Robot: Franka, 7 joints.
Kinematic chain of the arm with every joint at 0, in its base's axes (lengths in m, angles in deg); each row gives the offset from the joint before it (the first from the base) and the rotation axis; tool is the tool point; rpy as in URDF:
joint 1: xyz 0 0 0.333 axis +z
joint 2: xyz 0 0 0 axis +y
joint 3: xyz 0 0 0.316 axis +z
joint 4: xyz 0.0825 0 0 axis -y
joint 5: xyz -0.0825 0 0.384 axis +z
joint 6: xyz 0 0 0 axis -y
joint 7: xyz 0.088 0 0 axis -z
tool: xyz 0 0 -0.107 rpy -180 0 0
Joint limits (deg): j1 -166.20..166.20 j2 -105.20..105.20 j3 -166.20..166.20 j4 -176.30..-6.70 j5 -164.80..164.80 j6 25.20..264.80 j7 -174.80..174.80
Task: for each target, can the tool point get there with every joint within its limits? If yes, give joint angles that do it. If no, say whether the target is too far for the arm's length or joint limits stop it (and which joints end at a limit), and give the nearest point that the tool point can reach.
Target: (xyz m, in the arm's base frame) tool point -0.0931 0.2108 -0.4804
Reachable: no: joint limits stop it (at a limit: joint 2) | nearest point -0.0971 0.2198 -0.3590 | short by 0.122 m
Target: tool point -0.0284 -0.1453 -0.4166
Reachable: no: joint limits stop it (at a limit: joint 2) | nearest point -0.0315 -0.1610 -0.3472 | short by 0.071 m
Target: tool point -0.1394 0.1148 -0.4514
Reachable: no: joint limits stop it (at a limit: joint 2) | nearest point -0.1519 0.1251 -0.3537 | short by 0.099 m
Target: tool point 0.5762 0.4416 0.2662
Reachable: yes | joints -93.34 -82.84 94.99 -78.96 -111.20 177.25 63.40
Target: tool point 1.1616 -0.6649 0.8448
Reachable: no: too far | nearest point 0.6954 -0.3981 0.6394 | short by 0.575 m
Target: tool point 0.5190 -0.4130 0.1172
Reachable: yes | joints -31.22 72.70 -23.17 -80.50 -36.41 242.04 8.70
